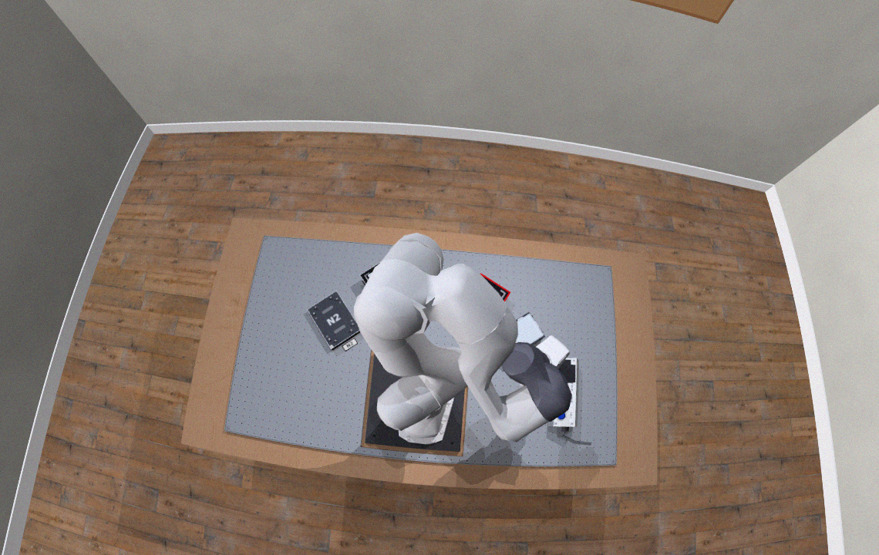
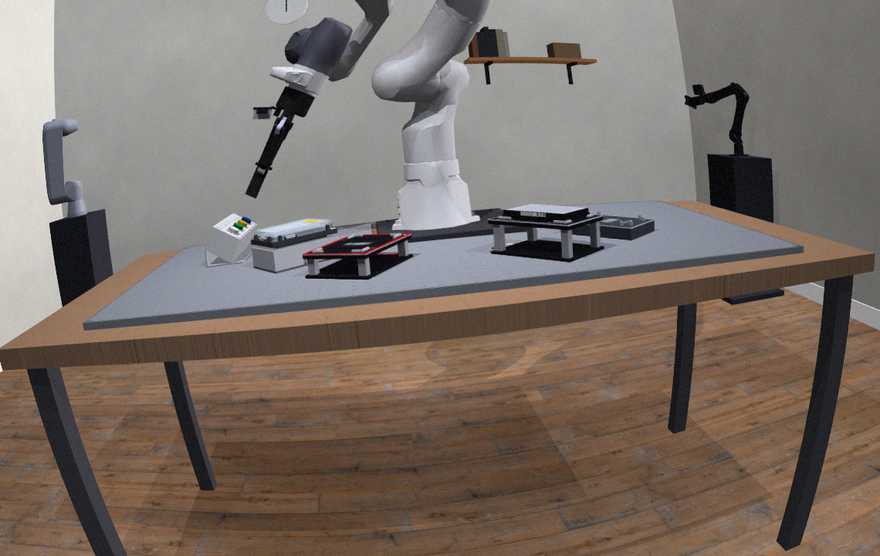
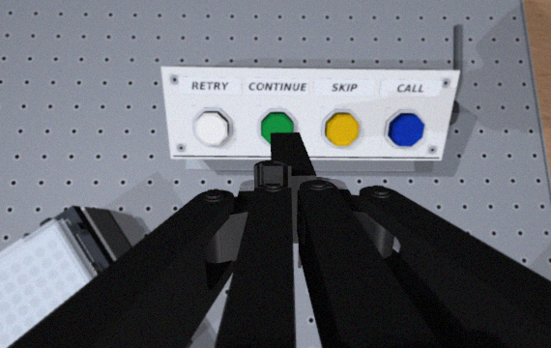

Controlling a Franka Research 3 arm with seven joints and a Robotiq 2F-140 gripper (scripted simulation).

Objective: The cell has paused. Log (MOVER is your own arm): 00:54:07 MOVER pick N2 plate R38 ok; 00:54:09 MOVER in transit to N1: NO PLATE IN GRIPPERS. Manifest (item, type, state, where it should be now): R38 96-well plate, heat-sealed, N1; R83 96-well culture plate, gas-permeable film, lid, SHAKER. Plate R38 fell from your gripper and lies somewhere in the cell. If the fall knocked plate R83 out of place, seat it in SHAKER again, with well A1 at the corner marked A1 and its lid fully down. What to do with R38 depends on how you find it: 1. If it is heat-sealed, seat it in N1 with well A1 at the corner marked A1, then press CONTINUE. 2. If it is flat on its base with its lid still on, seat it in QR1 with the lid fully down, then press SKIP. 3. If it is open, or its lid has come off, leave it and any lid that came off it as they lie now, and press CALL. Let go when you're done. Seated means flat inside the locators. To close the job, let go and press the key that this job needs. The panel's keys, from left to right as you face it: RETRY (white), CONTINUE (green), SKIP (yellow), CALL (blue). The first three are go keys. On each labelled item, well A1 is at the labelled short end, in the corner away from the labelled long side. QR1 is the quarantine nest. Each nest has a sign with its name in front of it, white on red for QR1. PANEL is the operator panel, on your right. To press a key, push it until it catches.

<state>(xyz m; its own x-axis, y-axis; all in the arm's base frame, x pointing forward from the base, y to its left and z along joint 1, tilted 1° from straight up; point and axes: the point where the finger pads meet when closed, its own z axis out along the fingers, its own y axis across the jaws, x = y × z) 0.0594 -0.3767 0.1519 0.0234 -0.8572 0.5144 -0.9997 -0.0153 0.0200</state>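
Right now my hand is 9 cm above the retry key, 5 cm to the left of it and 5 cm short of it. Round my hand: QR1 nest: 26 cm ahead, 22 cm to the left, 12 cm below; call key: 10 cm behind, 9 cm below, 5 cm to the right; skip key: 9 cm below, 5 cm to the right, 5 cm behind.
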